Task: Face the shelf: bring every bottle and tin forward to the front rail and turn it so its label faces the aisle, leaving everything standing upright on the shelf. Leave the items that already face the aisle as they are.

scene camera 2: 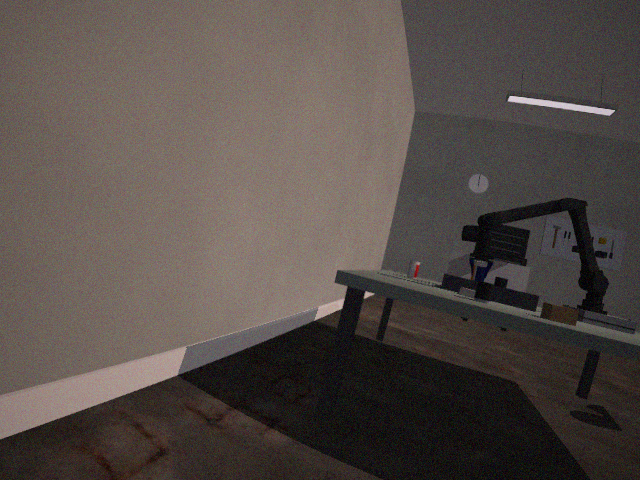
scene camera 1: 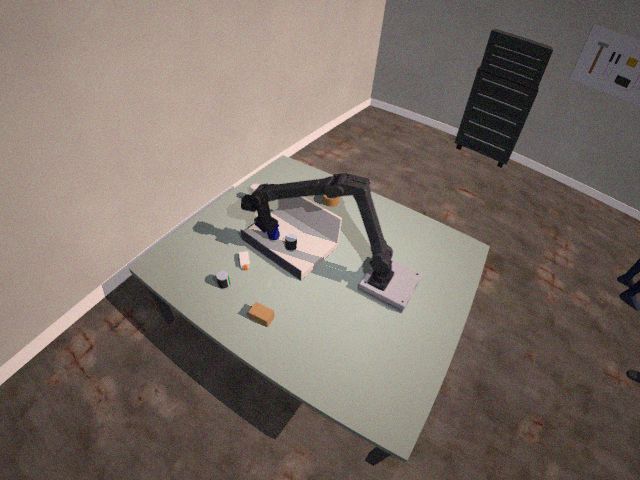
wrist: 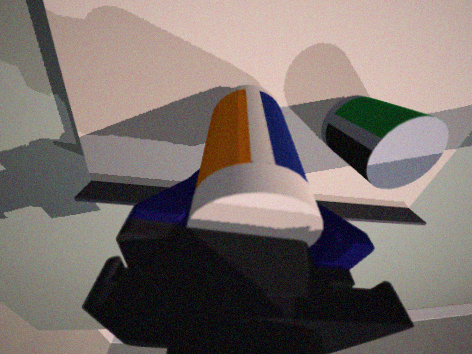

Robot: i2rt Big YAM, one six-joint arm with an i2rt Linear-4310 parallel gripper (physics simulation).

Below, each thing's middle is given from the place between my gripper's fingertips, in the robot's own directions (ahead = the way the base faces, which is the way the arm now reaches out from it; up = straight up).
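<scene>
Back panel (scene camera 2: 517, 275): 220 mm to the right of my hand, 80 mm behind it, 10 mm above it. Going by their middles, the back panel is the farthest from my gripper of the things named here. The shelf tray (scene camera 1: 313, 247) is 80 mm to the right of my hand, 60 mm behind it and 70 mm below it; the shelf (scene camera 1: 317, 229) is 80 mm to the right of my hand, 60 mm behind it and 10 mm above it. My gripper itself is 50 mm past the front rail (scene camera 2: 527, 301), 60 mm to the right of it and 60 mm above it.
</scene>
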